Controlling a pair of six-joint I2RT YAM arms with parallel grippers.
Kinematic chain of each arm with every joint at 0, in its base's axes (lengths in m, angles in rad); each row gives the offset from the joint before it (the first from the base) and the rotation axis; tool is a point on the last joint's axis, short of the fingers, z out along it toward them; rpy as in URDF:
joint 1: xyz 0 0 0.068 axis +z
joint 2: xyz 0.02 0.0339 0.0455 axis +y
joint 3: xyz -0.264 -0.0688 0 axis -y
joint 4: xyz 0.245 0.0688 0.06 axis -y
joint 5: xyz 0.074 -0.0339 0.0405 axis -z
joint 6: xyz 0.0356 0 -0.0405 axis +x
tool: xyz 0 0 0 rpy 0 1.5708 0
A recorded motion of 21 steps. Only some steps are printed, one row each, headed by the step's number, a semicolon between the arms.
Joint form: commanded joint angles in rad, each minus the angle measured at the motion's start. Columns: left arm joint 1, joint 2, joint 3, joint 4, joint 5, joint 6; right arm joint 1, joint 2, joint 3, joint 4, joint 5, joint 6.
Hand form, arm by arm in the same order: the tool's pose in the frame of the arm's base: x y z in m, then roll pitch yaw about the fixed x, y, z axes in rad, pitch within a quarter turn. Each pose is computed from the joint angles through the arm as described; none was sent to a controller.
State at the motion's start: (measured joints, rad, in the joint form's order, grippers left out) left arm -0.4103 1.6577 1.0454 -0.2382 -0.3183 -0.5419; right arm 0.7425 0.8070 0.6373 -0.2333 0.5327 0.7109
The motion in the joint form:
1: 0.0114 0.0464 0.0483 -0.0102 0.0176 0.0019; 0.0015 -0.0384 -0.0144 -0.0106 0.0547 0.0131
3: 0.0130 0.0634 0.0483 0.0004 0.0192 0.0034; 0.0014 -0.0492 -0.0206 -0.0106 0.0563 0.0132
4: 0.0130 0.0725 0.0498 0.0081 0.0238 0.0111; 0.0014 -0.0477 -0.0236 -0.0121 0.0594 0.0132
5: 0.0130 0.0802 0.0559 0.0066 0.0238 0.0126; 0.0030 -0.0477 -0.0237 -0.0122 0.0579 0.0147
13: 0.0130 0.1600 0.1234 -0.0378 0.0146 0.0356; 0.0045 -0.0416 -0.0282 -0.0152 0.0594 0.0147
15: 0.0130 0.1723 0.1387 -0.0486 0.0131 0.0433; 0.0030 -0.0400 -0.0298 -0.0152 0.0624 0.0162
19: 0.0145 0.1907 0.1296 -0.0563 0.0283 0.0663; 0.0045 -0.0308 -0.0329 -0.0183 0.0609 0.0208
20: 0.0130 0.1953 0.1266 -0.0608 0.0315 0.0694; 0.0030 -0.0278 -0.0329 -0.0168 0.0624 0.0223
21: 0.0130 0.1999 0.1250 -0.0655 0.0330 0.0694; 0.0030 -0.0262 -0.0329 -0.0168 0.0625 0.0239
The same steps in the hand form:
1: 0.3366 -0.1304 0.2021 -2.9456 0.7419 -2.8115; 0.1437 0.1055 0.2814 2.1780 0.9835 2.2153
3: 0.3389 -0.1308 0.1970 -2.9514 0.7366 -2.8160; 0.1424 0.1041 0.2810 2.1695 0.9836 2.2067
4: 0.3404 -0.1316 0.1949 -2.9546 0.7358 -2.8267; 0.1425 0.1041 0.2796 2.1801 0.9854 2.2126
5: 0.3419 -0.1323 0.1940 -2.9587 0.7337 -2.8305; 0.1423 0.1044 0.2795 2.1793 0.9836 2.2144
13: 0.3554 -0.1376 0.1830 -3.0330 0.6974 -2.8908; 0.1427 0.1051 0.2768 2.2037 0.9854 2.2348
15: 0.3580 -0.1386 0.1824 -3.0468 0.6926 -2.9045; 0.1431 0.1049 0.2760 2.2079 0.9856 2.2336
19: 0.3569 -0.1381 0.1724 -3.0780 0.6585 -2.9493; 0.1439 0.1061 0.2732 2.2316 0.9825 2.2547
20: 0.3560 -0.1385 0.1696 -3.0860 0.6471 -2.9599; 0.1444 0.1062 0.2728 2.2328 0.9820 2.2523
21: 0.3556 -0.1383 0.1672 -3.0921 0.6373 -2.9644; 0.1446 0.1064 0.2726 2.2342 0.9809 2.2528

